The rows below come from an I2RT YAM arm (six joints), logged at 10 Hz.
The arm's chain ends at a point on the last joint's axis. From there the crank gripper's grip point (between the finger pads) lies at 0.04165 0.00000 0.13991 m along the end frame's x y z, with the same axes.
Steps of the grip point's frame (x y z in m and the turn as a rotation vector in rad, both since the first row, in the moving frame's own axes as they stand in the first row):
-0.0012, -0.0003, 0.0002, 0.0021, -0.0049, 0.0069
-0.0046, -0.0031, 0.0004, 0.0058, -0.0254, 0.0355
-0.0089, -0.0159, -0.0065, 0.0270, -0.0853, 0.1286
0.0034, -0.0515, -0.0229, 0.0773, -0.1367, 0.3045
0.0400, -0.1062, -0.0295, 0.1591, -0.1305, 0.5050
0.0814, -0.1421, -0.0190, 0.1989, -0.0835, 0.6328
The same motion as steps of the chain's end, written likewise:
-0.0005, -0.0003, 0.0000, 0.0021, -0.0049, 0.0069
-0.0010, -0.0037, -0.0006, 0.0058, -0.0254, 0.0355
0.0032, -0.0167, -0.0096, 0.0270, -0.0853, 0.1286
0.0228, -0.0502, -0.0273, 0.0773, -0.1367, 0.3045
0.0574, -0.1001, -0.0334, 0.1591, -0.1305, 0.5050
0.0919, -0.1368, -0.0216, 0.1989, -0.0835, 0.6328

